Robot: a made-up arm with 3 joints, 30 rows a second.
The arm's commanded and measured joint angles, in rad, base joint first. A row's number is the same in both.
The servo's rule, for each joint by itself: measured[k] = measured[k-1] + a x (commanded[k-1-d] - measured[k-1]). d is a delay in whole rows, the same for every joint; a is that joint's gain. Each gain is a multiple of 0.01, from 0.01 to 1. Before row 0 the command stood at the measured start. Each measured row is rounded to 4 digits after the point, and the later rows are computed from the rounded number. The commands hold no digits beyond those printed.
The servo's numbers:
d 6
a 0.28 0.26 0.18
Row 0, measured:
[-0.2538 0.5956 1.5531]
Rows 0 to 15, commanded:
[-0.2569 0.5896 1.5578]
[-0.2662 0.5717 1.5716]
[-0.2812 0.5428 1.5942]
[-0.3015 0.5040 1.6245]
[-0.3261 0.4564 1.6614]
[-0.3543 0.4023 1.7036]
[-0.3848 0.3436 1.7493]
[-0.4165 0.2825 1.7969]
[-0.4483 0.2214 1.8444]
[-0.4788 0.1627 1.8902]
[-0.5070 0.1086 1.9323]
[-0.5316 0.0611 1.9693]
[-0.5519 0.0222 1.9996]
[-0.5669 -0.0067 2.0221]
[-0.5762 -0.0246 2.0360]
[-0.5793 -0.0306 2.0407]
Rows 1 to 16, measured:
[-0.2538 0.5956 1.5531]
[-0.2538 0.5956 1.5531]
[-0.2538 0.5956 1.5531]
[-0.2538 0.5956 1.5531]
[-0.2538 0.5956 1.5531]
[-0.2538 0.5956 1.5531]
[-0.2547 0.5940 1.5539]
[-0.2579 0.5882 1.5571]
[-0.2644 0.5764 1.5638]
[-0.2748 0.5576 1.5747]
[-0.2892 0.5313 1.5903]
[-0.3074 0.4978 1.6107]
[-0.3291 0.4577 1.6356]
[-0.3536 0.4121 1.6646]
[-0.3801 0.3625 1.6970]
[-0.4077 0.3106 1.7318]

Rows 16 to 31, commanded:
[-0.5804 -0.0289 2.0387]
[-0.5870 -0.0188 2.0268]
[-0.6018 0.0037 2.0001]
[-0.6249 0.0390 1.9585]
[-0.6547 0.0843 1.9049]
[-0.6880 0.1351 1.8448]
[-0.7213 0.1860 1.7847]
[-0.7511 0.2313 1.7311]
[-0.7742 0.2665 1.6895]
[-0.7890 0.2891 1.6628]
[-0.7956 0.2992 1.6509]
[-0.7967 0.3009 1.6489]
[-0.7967 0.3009 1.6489]
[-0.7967 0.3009 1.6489]
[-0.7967 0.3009 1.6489]
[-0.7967 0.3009 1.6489]
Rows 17 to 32, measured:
[-0.4355 0.2581 1.7679]
[-0.4624 0.2069 1.8042]
[-0.4875 0.1589 1.8394]
[-0.5097 0.1158 1.8723]
[-0.5283 0.0793 1.9018]
[-0.5426 0.0507 1.9268]
[-0.5532 0.0300 1.9469]
[-0.5627 0.0173 1.9613]
[-0.5736 0.0138 1.9683]
[-0.5880 0.0204 1.9665]
[-0.6067 0.0370 1.9554]
[-0.6295 0.0625 1.9355]
[-0.6552 0.0946 1.9084]
[-0.6821 0.1301 1.8765]
[-0.7079 0.1656 1.8428]
[-0.7306 0.1977 1.8104]

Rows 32 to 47, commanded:
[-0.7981 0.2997 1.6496]
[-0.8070 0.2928 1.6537]
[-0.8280 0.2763 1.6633]
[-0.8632 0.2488 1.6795]
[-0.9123 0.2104 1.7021]
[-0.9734 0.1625 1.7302]
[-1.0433 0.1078 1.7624]
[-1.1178 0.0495 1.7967]
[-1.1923 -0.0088 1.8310]
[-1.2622 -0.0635 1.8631]
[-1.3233 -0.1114 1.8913]
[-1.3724 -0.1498 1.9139]
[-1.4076 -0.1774 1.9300]
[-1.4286 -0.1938 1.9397]
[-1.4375 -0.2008 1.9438]
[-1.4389 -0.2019 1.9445]
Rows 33 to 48, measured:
[-0.7488 0.2241 1.7817]
[-0.7622 0.2441 1.7578]
[-0.7719 0.2589 1.7382]
[-0.7788 0.2698 1.7221]
[-0.7838 0.2779 1.7089]
[-0.7874 0.2839 1.6981]
[-0.7904 0.2880 1.6894]
[-0.7950 0.2892 1.6830]
[-0.8042 0.2858 1.6795]
[-0.8207 0.2762 1.6795]
[-0.8463 0.2591 1.6836]
[-0.8819 0.2340 1.6920]
[-0.9271 0.2012 1.7047]
[-0.9805 0.1618 1.7213]
[-1.0398 0.1174 1.7410]
[-1.1021 0.0704 1.7630]

